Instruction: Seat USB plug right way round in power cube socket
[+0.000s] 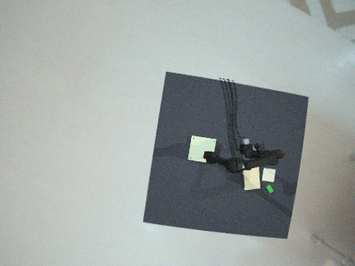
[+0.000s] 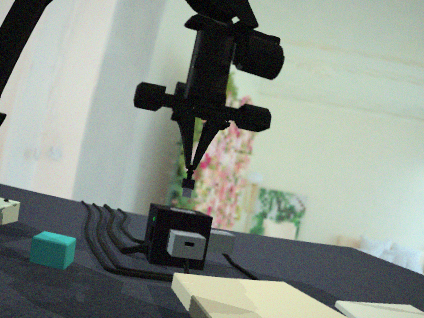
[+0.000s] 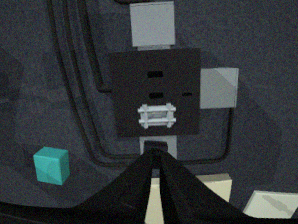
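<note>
My gripper tip is 2 cm above the usb plug. From my gripper tip the other things lie so: cream slab: 10 cm ahead, 20 cm to the right, 13 cm below; socket: 1 cm to the left, 7 cm below; teal block: 13 cm behind, 13 cm to the right, 12 cm below.
</note>
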